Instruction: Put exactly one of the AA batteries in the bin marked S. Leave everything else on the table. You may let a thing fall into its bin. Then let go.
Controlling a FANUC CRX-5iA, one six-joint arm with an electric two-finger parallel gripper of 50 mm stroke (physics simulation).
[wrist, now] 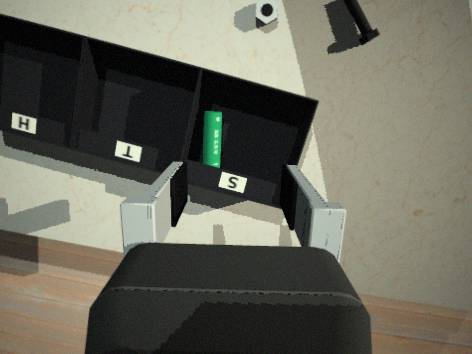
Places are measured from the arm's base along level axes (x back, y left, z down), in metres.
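Pixels of known places: gripper, fingertip midpoint: (234, 183).
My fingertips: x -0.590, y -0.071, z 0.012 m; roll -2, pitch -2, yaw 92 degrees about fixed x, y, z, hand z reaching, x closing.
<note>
For each thing: its top centre in the pictures, then the offset to it from my fingertips. "spot": a spot on its surface instead.
- green AA battery, top centre: (211, 144) dy -0.021, dx +0.005, dz +0.080 m
- bin marked S, surface spot: (309, 124) spot: dy +0.050, dx +0.023, dz +0.062 m
- bins marked T, top centre: (129, 111) dy -0.076, dx +0.033, dz +0.062 m
- H, surface spot: (52, 95) spot: dy -0.152, dx +0.044, dz +0.094 m
- hex nut, top centre: (267, 10) dy +0.021, dx +0.103, dz +0.092 m
- black bolt, top centre: (363, 16) dy +0.090, dx +0.097, dz +0.088 m
A green AA battery (212, 139) lies inside the bin marked S (309, 124), close to the divider on its left side; its lower end is partly hidden by the bin's front wall. The bin marked S is the right-hand compartment of a black three-compartment box, with its white S label on the near side. My gripper (234, 183) is wide open, with nothing between the fingers. Its fingertips are at the near edge of the bin marked S in the view, one on each side of the S label.
The bins marked T (165, 112) and H (52, 95) adjoin to the left, and no objects show in them. A hex nut (259, 21) lies beyond the box. A black bolt (361, 21) lies at the upper right. A wooden surface (45, 310) shows along the bottom.
</note>
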